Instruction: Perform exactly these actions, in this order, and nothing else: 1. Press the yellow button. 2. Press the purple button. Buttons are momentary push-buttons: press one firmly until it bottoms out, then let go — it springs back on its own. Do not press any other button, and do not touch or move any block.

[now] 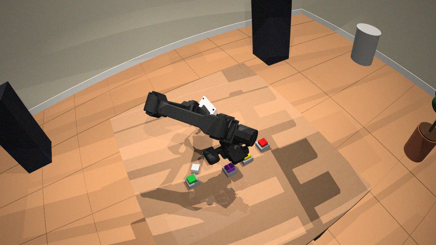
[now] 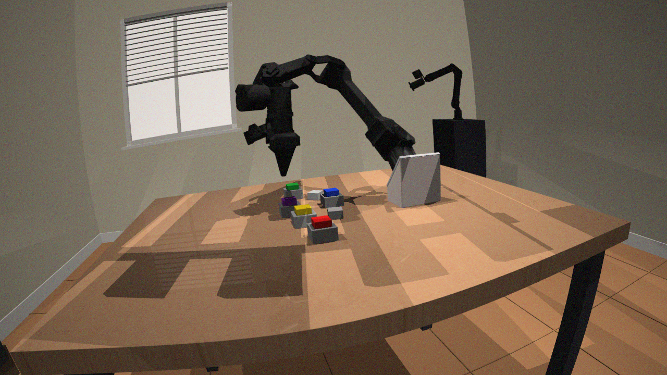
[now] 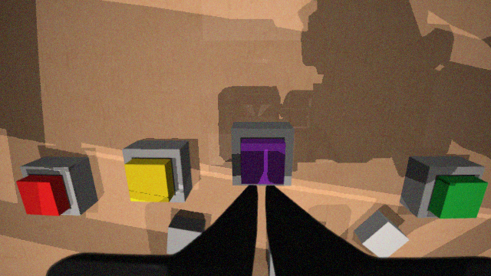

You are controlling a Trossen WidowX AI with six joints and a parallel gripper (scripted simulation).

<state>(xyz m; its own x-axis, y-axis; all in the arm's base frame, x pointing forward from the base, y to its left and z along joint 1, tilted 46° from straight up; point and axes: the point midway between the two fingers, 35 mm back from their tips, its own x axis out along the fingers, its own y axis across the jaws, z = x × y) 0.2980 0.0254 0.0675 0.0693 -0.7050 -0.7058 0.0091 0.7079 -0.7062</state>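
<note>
The purple button is 6 cm below my gripper tip and 1 cm behind it. From my gripper tip the other things lie so: yellow button 9 cm to the left, 6 cm below, 2 cm behind; then blue button 12 cm behind, 6 cm below, 4 cm to the right; then green button 16 cm to the right, 6 cm below, 4 cm behind.
</note>
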